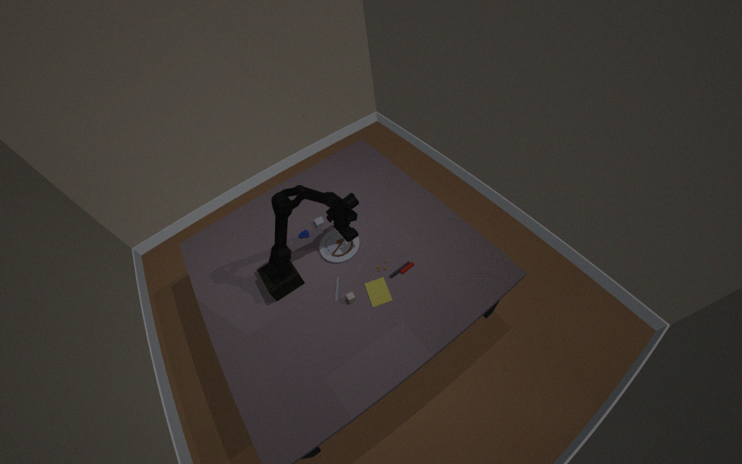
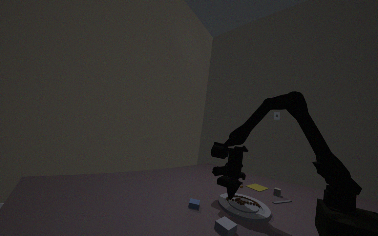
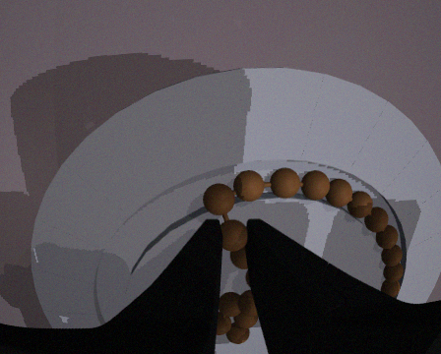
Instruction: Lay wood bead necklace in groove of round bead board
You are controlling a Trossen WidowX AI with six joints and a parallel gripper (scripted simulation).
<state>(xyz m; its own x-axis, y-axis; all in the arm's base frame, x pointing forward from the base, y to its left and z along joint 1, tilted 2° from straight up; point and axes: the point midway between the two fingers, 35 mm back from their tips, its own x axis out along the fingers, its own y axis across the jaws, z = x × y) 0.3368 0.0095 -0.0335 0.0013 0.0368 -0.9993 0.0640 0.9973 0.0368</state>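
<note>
Now: the round bead board 5 cm behind my gripper tip, 1 cm to the right of it and 1 cm below it. Round my gripper tip: grey block 17 cm to the left, 4 cm behind, 1 cm below; blue block 13 cm to the left, 9 cm ahead, 1 cm below; thin stick 20 cm behind, 19 cm to the right, 2 cm below.
</note>
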